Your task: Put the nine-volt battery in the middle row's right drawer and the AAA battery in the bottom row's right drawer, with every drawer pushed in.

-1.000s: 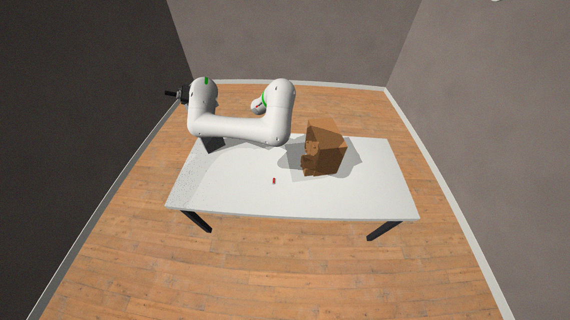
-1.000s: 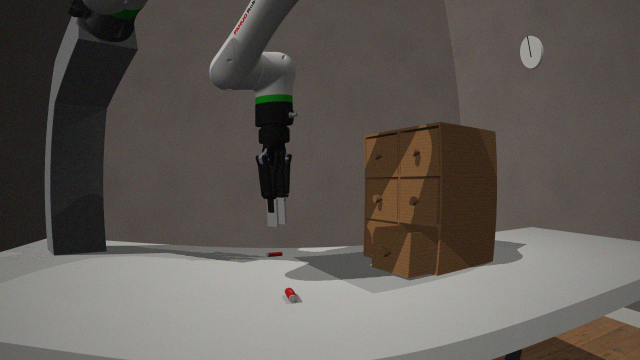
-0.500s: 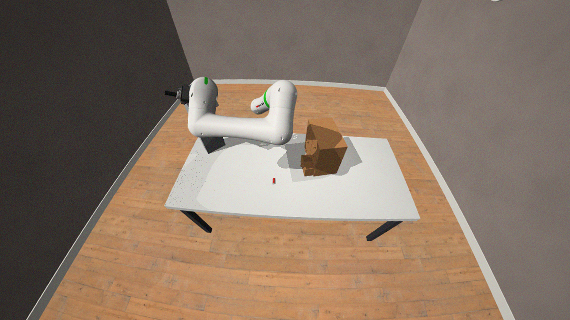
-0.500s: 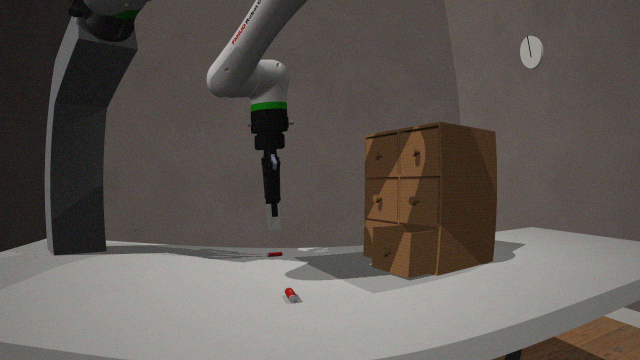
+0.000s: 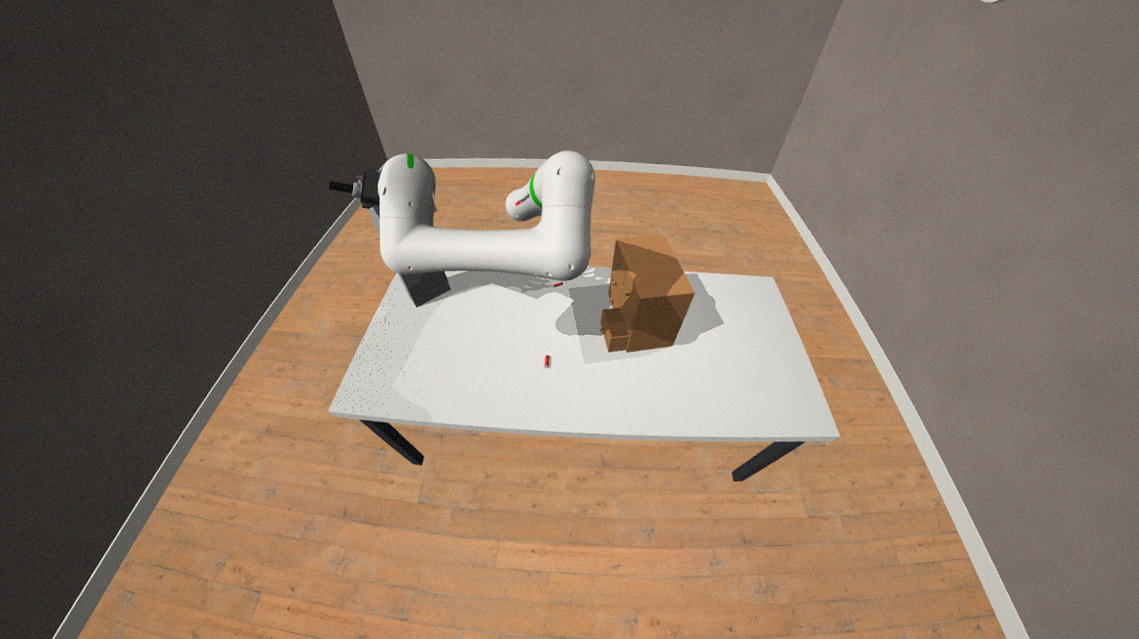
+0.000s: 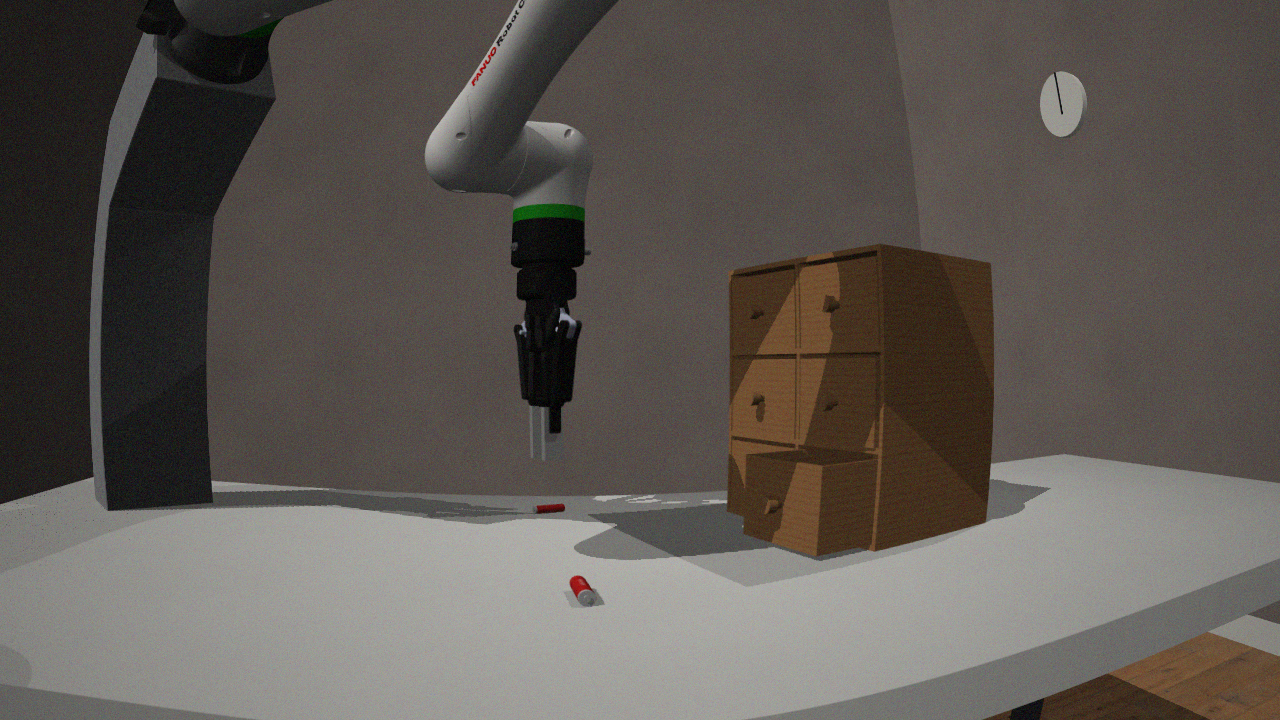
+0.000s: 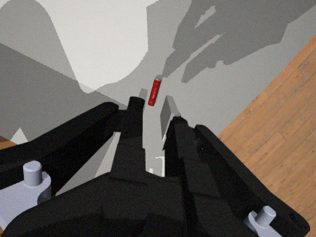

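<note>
Now: hand 10 cm above the red AAA battery. The rest, counted from my hand: black nine-volt battery 30 cm ahead, 36 cm to the right, 1 cm above.
</note>
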